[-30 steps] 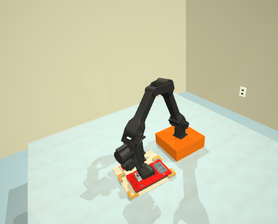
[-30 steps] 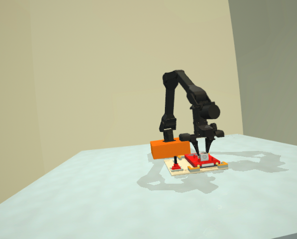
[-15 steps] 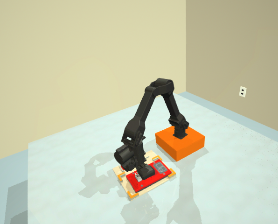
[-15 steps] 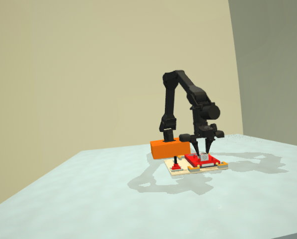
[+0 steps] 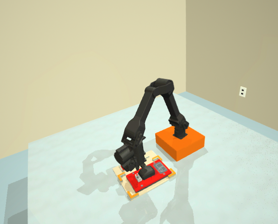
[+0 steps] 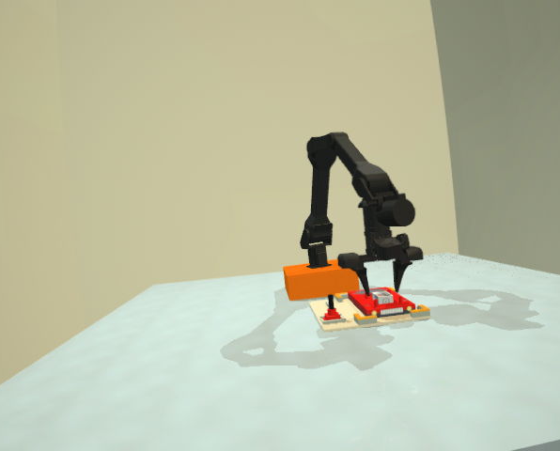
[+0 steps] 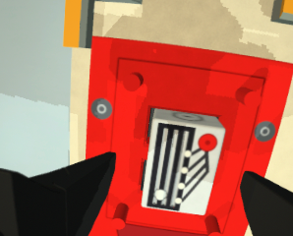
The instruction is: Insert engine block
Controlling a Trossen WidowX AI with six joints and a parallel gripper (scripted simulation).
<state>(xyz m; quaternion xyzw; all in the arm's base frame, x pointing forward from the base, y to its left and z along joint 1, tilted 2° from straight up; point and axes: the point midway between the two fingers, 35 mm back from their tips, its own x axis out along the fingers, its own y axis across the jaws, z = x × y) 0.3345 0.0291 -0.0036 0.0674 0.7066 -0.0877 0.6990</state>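
The engine block lies 20 mm below my gripper tip. Round my gripper tip: black post 10 mm ahead, 130 mm to the right, 10 mm below.
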